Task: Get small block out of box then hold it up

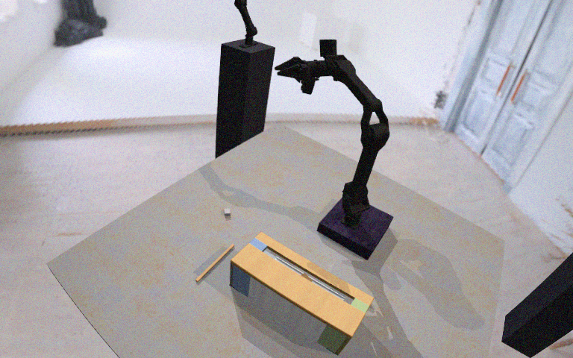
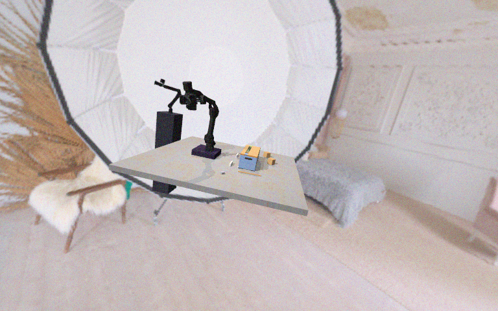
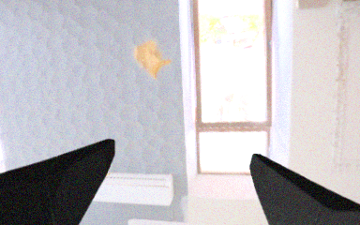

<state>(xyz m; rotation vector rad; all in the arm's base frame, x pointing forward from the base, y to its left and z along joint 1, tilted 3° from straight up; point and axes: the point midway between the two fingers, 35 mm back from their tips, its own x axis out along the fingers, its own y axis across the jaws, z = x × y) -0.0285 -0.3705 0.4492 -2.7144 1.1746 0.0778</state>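
Right now my gripper tip is 43 cm to the right of the box, 42 cm above it and 34 cm short of it. From my gripper tip the other things lie so: thin wooden stick 47 cm below, 43 cm ahead, 16 cm to the left.
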